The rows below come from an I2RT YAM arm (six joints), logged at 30 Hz.
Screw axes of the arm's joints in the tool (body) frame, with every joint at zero. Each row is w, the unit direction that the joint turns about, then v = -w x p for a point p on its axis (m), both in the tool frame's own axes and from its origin. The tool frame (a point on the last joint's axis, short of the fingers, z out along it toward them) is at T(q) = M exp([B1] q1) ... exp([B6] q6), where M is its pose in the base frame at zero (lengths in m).
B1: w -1 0 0 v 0 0.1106 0
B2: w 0 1 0 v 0.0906 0 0.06
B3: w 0 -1 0 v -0.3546 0 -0.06
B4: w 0 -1 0 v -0.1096 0 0
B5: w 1 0 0 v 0 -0.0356 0
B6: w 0 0 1 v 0 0 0
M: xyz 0.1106 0 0.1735 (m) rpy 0 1.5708 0 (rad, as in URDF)
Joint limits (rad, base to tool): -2.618..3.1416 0..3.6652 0..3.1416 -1.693..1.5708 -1.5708..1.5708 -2.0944..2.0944
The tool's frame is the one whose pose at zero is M.
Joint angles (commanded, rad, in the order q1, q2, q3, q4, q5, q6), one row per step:
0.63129, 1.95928, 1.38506, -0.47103, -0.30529, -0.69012
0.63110, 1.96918, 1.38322, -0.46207, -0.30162, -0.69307
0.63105, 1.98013, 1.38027, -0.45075, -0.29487, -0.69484
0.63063, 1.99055, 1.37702, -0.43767, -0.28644, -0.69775
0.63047, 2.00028, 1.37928, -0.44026, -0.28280, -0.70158
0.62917, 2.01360, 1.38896, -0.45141, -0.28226, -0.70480
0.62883, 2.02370, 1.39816, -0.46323, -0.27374, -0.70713
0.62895, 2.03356, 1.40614, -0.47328, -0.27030, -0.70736
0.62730, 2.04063, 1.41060, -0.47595, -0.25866, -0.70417
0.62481, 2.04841, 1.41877, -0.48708, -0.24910, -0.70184
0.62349, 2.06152, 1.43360, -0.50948, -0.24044, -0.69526
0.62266, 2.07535, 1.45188, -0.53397, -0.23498, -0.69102
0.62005, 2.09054, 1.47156, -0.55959, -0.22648, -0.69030
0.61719, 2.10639, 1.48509, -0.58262, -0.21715, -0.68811
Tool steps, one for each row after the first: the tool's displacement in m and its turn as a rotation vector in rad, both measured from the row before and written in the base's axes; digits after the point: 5 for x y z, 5 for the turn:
0.00108, 0.00054, -0.00398, -0.00482, -0.00117, 0.00041
0.00115, 0.00053, -0.00463, -0.00662, -0.00229, -0.00195
0.00130, 0.00038, -0.00443, -0.00688, -0.00533, -0.00219
0.00069, 0.00027, -0.00338, -0.00932, 0.00432, 0.00125
0.00151, 0.00040, -0.00311, -0.00977, 0.01007, 0.00115
0.00118, 0.00032, -0.00208, -0.01404, 0.00472, -0.00236
0.00087, 0.00055, -0.00221, -0.00954, 0.00774, -0.00126
0.00143, -0.00031, -0.00180, -0.01088, -0.00034, -0.00964
0.00152, -0.00060, -0.00144, -0.01277, 0.00474, -0.00875
0.00151, 0.00003, -0.00224, -0.01714, 0.01511, -0.01080
0.00167, 0.00054, -0.00164, -0.01494, 0.01517, -0.00683
0.00233, -0.00007, -0.00188, -0.01853, 0.01292, -0.00659
0.00162, -0.00075, -0.00374, -0.02140, 0.01648, -0.00830

